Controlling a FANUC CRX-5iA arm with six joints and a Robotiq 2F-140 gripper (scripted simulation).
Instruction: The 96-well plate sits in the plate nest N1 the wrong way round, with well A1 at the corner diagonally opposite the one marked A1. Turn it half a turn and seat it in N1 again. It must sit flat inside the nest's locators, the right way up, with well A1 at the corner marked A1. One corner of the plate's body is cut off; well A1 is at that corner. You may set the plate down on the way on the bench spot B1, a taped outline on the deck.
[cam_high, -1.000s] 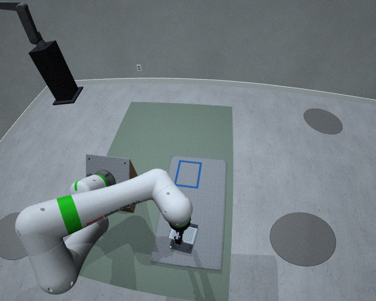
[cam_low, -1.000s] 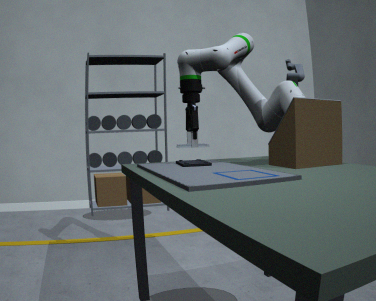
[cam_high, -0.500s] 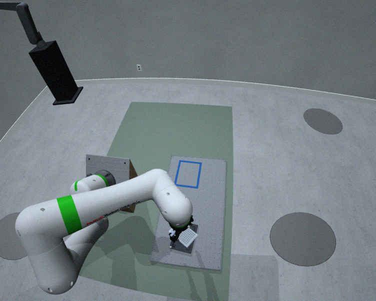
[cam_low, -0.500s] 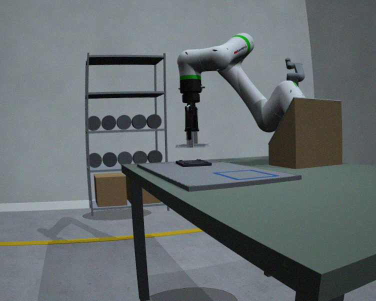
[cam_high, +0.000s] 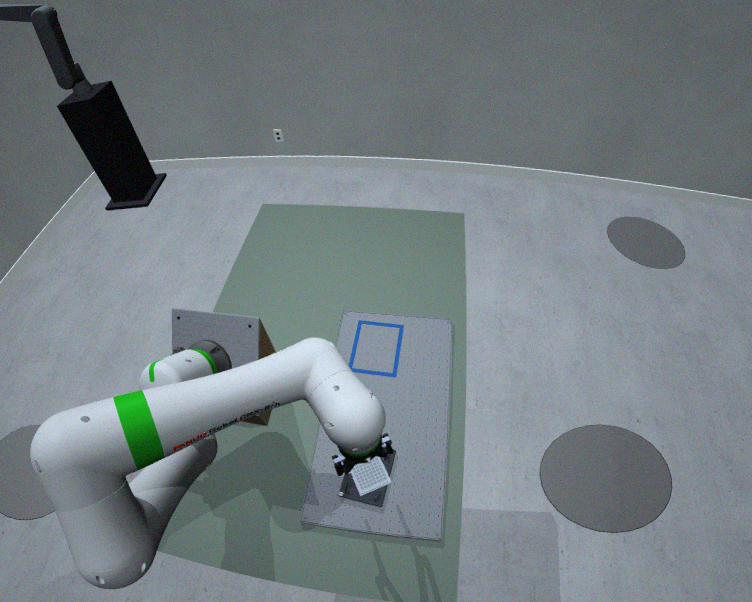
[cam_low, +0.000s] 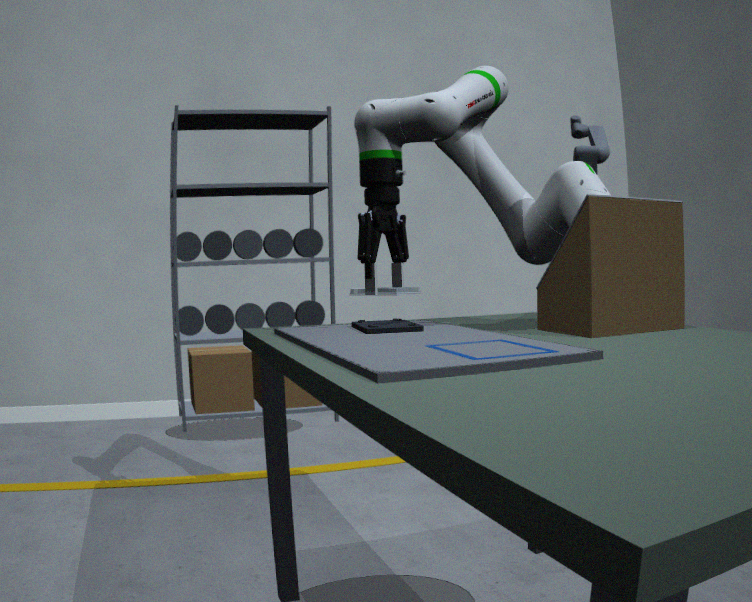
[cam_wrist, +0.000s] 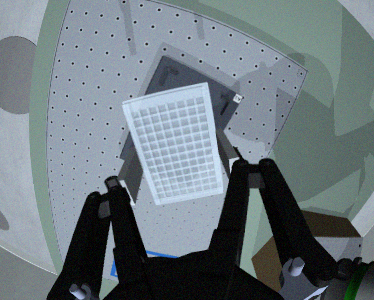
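Right now the white 96-well plate is 20 mm below my hand. Round my hand: dark plate nest N1 (100 mm below); then white mark (90 mm below, 70 mm behind, 60 mm to the right).
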